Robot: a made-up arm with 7 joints.
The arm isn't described. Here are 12 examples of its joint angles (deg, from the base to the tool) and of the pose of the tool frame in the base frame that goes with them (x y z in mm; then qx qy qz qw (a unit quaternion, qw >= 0)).
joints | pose
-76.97 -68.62 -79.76 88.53 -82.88 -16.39 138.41 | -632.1 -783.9 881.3 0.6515 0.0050 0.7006 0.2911
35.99 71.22 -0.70 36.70 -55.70 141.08 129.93 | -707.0 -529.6 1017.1 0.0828 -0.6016 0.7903 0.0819
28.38 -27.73 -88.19 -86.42 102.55 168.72 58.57 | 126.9 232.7 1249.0 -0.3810 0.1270 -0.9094 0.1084
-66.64 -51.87 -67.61 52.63 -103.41 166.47 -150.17 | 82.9 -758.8 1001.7 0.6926 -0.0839 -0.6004 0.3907
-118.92 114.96 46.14 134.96 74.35 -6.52 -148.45 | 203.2 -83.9 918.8 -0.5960 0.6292 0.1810 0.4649
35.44 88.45 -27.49 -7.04 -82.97 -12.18 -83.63 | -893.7 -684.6 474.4 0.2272 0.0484 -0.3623 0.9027
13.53 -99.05 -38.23 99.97 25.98 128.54 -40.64 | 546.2 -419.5 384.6 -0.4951 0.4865 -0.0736 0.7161
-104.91 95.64 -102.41 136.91 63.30 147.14 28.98 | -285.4 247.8 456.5 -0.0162 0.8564 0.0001 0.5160
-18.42 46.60 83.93 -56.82 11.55 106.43 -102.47 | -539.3 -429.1 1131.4 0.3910 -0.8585 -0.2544 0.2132
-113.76 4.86 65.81 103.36 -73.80 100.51 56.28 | 423.2 -189.8 1279.8 -0.0923 0.0906 -0.2834 0.9503
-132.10 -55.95 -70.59 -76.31 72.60 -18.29 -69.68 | -91.8 -696.4 1209.9 -0.1739 0.8459 -0.1569 0.4791
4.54 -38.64 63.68 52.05 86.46 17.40 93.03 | 588.2 490.0 1145.9 -0.4237 -0.8645 -0.0835 0.2573
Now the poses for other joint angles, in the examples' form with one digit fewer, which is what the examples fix.
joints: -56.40 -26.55 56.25 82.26 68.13 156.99 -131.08
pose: 320 -308 957 -0.287 0.203 -0.477 0.805
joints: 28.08 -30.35 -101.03 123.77 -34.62 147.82 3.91
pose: 348 -456 1162 -0.401 0.082 -0.270 0.871
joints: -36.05 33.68 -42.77 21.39 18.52 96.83 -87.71
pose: -704 135 1454 -0.534 -0.312 -0.765 0.179
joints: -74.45 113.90 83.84 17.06 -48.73 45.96 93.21
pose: -375 951 194 -0.287 -0.373 0.463 0.751
